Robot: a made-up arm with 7 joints. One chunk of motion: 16 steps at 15 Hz.
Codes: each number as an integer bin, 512 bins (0 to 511) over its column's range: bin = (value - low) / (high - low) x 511, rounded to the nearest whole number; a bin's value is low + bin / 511 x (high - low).
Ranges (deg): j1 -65..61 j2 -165..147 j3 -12..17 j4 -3..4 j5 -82..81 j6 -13..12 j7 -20..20
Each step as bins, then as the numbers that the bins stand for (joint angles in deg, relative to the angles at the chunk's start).
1 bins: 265 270 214 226 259 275 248
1 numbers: 0.34 -0.15 0.14 0.10 0.62 0.45 -0.59
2 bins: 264 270 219 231 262 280 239
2 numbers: 0.10 -0.15 0.43 0.16 1.57 0.70 -1.29
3 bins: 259 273 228 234 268 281 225
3 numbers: -1.14 1.68 0.94 0.21 3.49 0.75 -2.39
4 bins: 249 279 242 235 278 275 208
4 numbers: -3.60 5.35 1.73 0.22 6.68 0.45 -3.72
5 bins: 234 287 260 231 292 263 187
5 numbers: -7.30 10.23 2.76 0.16 11.14 -0.13 -5.36
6 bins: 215 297 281 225 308 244 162
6 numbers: -11.99 16.34 3.95 0.08 16.25 -1.06 -7.32
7 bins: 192 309 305 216 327 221 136
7 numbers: -17.66 23.67 5.31 -0.04 22.31 -2.19 -9.35
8 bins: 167 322 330 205 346 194 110
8 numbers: -23.82 31.60 6.73 -0.19 28.37 -3.51 -11.39
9 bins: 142 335 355 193 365 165 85
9 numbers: -29.99 39.54 8.15 -0.36 34.43 -4.93 -13.35
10 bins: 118 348 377 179 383 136 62
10 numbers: -35.90 47.48 9.40 -0.55 40.17 -6.35 -15.15
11 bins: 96 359 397 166 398 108 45
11 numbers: -41.33 54.19 10.53 -0.73 44.95 -7.72 -16.48
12 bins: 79 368 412 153 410 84 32
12 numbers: -45.52 59.69 11.38 -0.90 48.78 -8.89 -17.50
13 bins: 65 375 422 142 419 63 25
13 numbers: -48.97 63.96 11.95 -1.05 51.65 -9.92 -18.04
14 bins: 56 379 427 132 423 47 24
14 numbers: -51.19 66.41 12.23 -1.19 52.93 -10.70 -18.12
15 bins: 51 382 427 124 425 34 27
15 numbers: -52.42 68.24 12.23 -1.30 53.57 -11.34 -17.89
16 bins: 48 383 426 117 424 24 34
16 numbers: -53.16 68.85 12.18 -1.40 53.25 -11.83 -17.34
